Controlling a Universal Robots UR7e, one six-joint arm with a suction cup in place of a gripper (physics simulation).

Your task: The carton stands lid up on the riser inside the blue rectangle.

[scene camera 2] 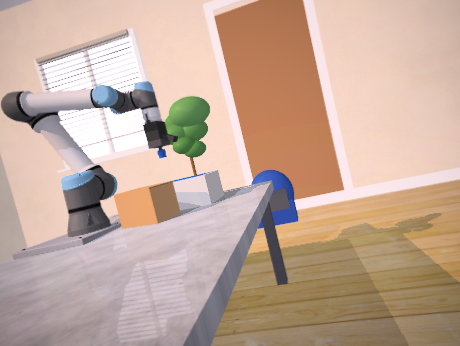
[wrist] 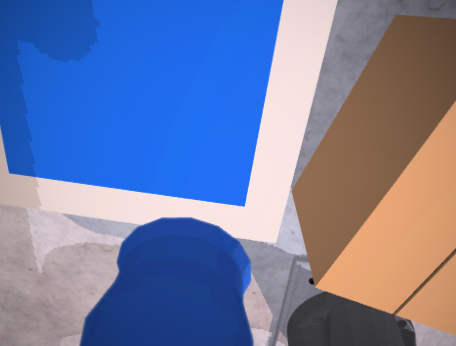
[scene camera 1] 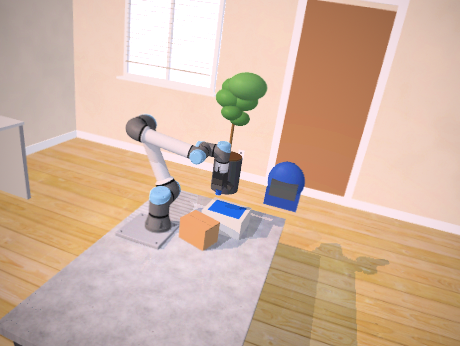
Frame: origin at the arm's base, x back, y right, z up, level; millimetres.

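Seen in the pictures: end effector, tool point: (scene camera 2: pixel 162 157) (wrist: pixel 184 272) (scene camera 1: pixel 218 193); arm's base, origin of the base link: (scene camera 2: pixel 90 230) (wrist: pixel 346 330) (scene camera 1: pixel 157 225).
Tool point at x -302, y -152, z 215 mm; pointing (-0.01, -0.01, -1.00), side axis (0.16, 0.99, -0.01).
Pixels of each thing's top centre, then the offset from my tool point to it. Level surfaces: height alone.
- orange-brown carton, middle of its top: (scene camera 2: pixel 143 187) (scene camera 1: pixel 200 219) dy +161, dx +51, dz -99 mm
- white riser, middle of its top: (wrist: pixel 125 15) (scene camera 2: pixel 185 178) (scene camera 1: pixel 227 208) dy -43, dx -60, dz -109 mm
- blue rectangle, middle of its top: (wrist: pixel 125 15) (scene camera 1: pixel 227 208) dy -43, dx -60, dz -109 mm
- grey table, its level: dz -229 mm
The orange-brown carton (scene camera 1: pixel 199 231) (scene camera 2: pixel 145 205) (wrist: pixel 350 165) stands on the table beside the riser, off the blue rectangle. A dark seam crosses its upper face in the wrist view. The white riser (scene camera 1: pixel 232 229) (scene camera 2: pixel 200 192) (wrist: pixel 297 60) stands beyond the carton in the scene views. The blue rectangle (scene camera 1: pixel 227 209) (wrist: pixel 150 110) on its top bears no object; part of the arm's shadow falls on it. My gripper (scene camera 1: pixel 218 192) (scene camera 2: pixel 162 154) (wrist: pixel 184 240), a blue suction cup, is open and holds nothing. It hangs in the air above the riser's arm-side edge, apart from the carton.
The arm's base plate (scene camera 1: pixel 142 236) (scene camera 2: pixel 65 244) is on the table left of the carton. The grey table (scene camera 1: pixel 150 285) (scene camera 2: pixel 100 290) ends just beyond the riser. A potted tree (scene camera 1: pixel 245 90) (scene camera 2: pixel 190 112) and a blue bin (scene camera 1: pixel 285 172) (scene camera 2: pixel 272 180) stand past the table.
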